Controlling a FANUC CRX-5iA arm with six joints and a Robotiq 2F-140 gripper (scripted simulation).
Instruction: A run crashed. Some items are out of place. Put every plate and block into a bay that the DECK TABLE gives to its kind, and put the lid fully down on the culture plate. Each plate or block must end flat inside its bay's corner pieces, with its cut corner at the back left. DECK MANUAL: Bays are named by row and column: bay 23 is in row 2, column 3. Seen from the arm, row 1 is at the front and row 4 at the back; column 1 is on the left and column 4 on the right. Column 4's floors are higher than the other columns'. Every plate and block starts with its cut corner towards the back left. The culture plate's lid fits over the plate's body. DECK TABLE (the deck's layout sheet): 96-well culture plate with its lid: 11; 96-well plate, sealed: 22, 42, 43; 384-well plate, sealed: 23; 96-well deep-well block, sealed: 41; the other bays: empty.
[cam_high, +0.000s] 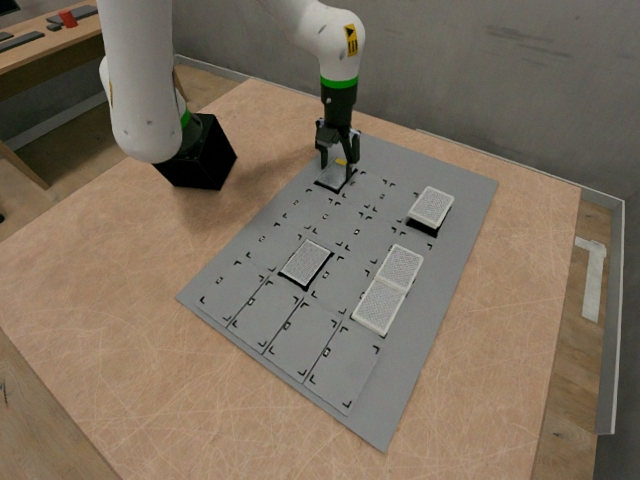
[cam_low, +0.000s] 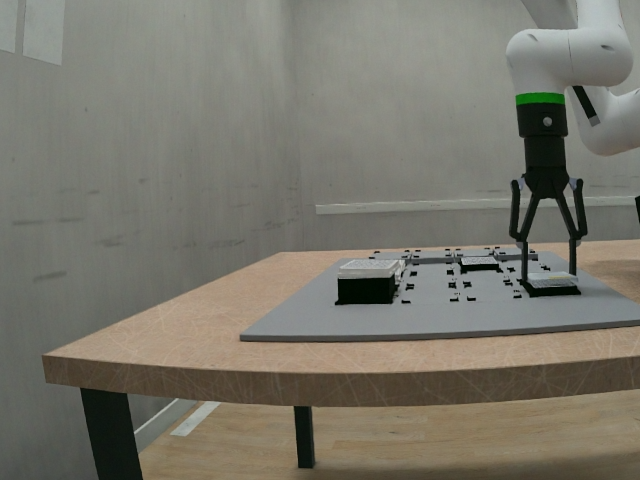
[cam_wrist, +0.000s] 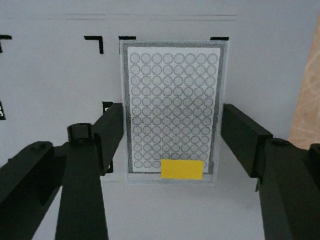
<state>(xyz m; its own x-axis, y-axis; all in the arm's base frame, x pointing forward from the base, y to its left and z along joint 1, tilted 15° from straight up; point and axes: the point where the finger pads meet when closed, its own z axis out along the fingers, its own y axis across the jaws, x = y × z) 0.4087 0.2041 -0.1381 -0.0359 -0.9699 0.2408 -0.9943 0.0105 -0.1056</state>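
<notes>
Now: the clear lid 2 cm below my hand. From my hand the other things lie so: black deep-well block 32 cm ahead, 1 cm to the right, 2 cm below; then black sealed plate 10 cm ahead, 33 cm to the right, 4 cm below.
</notes>
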